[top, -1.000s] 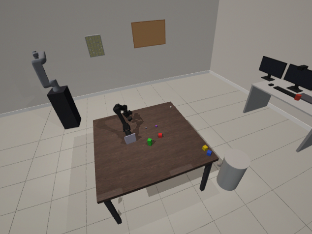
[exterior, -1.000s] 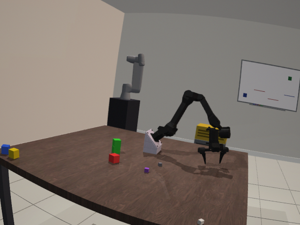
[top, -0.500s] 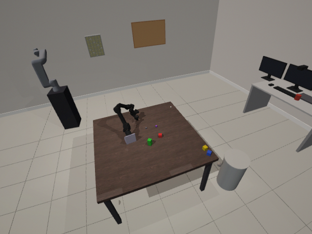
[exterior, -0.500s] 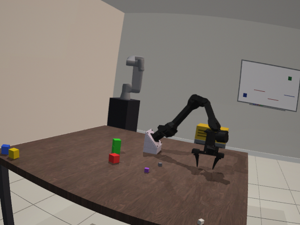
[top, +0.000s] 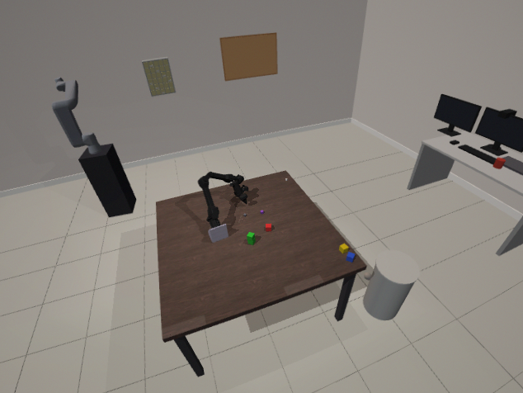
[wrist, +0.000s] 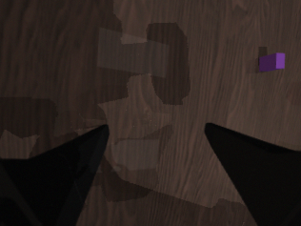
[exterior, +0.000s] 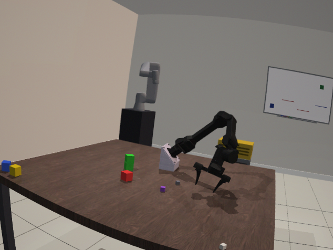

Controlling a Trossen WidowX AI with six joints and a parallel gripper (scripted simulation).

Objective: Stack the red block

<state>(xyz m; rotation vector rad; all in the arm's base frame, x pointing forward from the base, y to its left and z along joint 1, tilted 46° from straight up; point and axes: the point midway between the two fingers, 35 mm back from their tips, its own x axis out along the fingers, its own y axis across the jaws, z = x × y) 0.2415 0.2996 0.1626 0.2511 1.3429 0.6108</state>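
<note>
The purple cube is 160 mm to the right of my gripper tip, 120 mm ahead of it and 10 mm below it. Round my gripper tip: red block: 360 mm to the right, 120 mm ahead; then yellow block: 710 mm to the right, 560 mm ahead; then grey cube: 150 mm to the right, 30 mm behind, 10 mm below.
</note>
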